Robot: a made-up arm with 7 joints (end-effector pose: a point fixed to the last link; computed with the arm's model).
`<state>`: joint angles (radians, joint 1 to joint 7).
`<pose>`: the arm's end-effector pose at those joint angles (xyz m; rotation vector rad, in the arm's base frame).
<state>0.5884 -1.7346 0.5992 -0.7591 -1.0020 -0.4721 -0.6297</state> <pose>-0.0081 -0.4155 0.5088 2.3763 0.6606 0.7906</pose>
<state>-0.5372 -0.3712 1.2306 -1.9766 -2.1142 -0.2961 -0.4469</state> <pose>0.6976 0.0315 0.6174 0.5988 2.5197 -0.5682</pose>
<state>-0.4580 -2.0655 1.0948 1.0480 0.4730 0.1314 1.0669</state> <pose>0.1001 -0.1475 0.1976 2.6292 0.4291 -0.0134</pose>
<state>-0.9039 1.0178 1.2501 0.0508 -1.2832 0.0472 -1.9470</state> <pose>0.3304 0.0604 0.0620 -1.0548 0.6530 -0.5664</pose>
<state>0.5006 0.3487 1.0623 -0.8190 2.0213 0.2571 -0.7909</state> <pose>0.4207 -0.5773 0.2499 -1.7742 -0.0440 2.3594</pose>
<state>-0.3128 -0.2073 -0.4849 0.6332 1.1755 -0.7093 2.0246</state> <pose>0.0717 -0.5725 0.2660 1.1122 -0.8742 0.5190</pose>
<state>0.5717 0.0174 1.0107 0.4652 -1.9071 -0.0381 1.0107</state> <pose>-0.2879 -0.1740 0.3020 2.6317 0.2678 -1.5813</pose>
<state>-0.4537 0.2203 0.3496 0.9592 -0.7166 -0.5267 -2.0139</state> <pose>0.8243 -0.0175 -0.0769 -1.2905 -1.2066 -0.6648</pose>
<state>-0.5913 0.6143 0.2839 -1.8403 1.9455 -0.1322 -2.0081</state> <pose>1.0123 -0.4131 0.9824 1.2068 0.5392 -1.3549</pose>
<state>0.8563 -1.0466 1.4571 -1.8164 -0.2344 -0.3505 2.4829</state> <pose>-0.4041 -0.3441 -0.1749 0.6704 -1.7879 0.8768</pose>
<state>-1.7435 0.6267 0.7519 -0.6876 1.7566 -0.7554 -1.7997</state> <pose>-0.2516 -0.6406 1.0897 2.4548 -0.8008 -0.3608</pose>
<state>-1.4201 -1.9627 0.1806 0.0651 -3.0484 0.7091 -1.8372</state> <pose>0.2928 -0.6847 0.4372 -1.1025 0.4385 -2.6116</pose>
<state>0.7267 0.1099 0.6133 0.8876 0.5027 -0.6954 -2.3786</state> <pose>-0.4385 -0.7355 -0.0128 -2.5704 -0.1457 1.0625</pose>
